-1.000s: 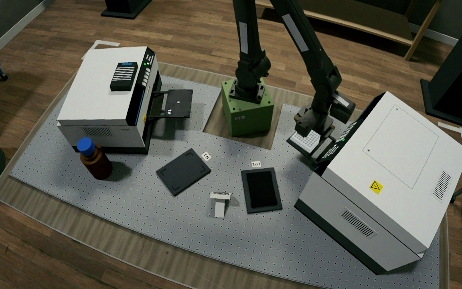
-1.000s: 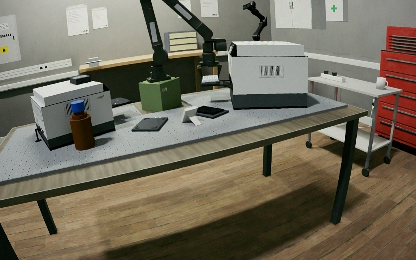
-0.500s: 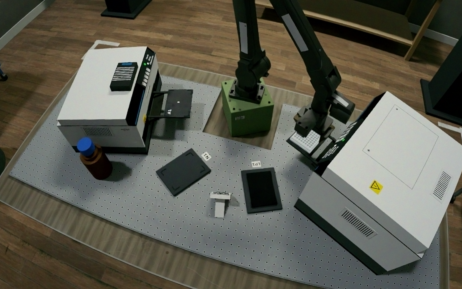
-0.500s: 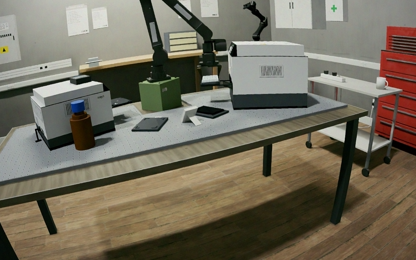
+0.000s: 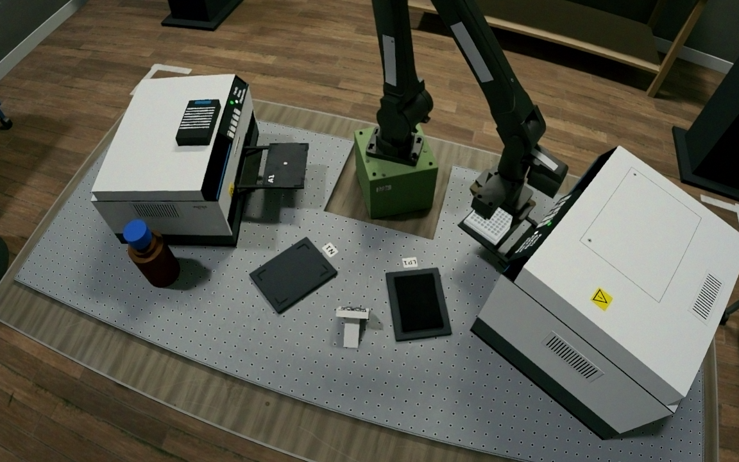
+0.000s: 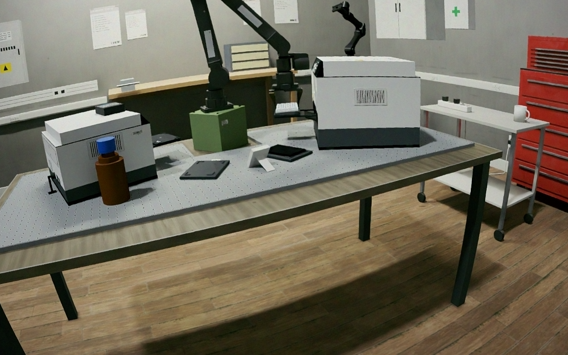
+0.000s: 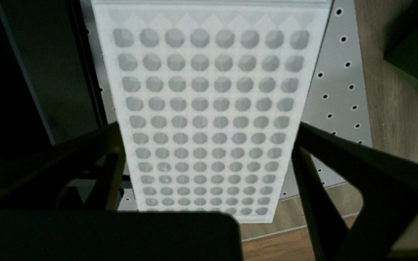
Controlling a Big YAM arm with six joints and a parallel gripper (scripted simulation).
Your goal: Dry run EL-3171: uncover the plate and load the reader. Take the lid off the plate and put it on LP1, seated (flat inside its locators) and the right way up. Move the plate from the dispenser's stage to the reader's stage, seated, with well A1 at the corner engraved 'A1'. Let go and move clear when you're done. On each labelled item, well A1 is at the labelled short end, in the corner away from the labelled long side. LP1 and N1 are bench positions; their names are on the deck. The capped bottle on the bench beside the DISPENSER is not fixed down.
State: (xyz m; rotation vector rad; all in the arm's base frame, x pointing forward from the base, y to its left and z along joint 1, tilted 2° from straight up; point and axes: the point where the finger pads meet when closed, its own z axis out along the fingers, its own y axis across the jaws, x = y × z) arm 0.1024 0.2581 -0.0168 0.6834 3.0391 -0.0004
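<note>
The well plate is right at my hand. Round my hand: LP1 pad 20 cm ahead, 12 cm to the right, 12 cm below; dark lid 20 cm ahead, 12 cm to the right, 11 cm below; N1 nest 40 cm to the right, 21 cm ahead, 12 cm below.
</note>
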